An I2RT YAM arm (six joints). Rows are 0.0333 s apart.
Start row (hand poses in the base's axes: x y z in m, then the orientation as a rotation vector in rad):
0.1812, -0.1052, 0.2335, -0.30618, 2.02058, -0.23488
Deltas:
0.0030, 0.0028, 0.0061, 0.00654, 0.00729, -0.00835
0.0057, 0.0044, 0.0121, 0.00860, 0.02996, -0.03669
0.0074, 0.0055, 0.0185, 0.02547, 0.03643, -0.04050
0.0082, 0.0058, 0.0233, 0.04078, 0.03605, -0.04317
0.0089, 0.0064, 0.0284, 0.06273, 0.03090, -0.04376
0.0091, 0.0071, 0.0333, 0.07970, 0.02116, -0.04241
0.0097, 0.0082, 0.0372, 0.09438, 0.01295, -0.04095
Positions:
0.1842, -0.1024, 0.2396, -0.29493, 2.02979, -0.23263
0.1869, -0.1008, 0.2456, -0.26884, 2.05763, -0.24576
0.1886, -0.0997, 0.2520, -0.25538, 2.06564, -0.23015
0.1894, -0.0994, 0.2568, -0.24293, 2.06648, -0.21618
0.1901, -0.0988, 0.2619, -0.22763, 2.06238, -0.19468
0.1903, -0.0981, 0.2668, -0.21674, 2.05308, -0.17766
0.1909, -0.0970, 0.2707, -0.20767, 2.04511, -0.16279

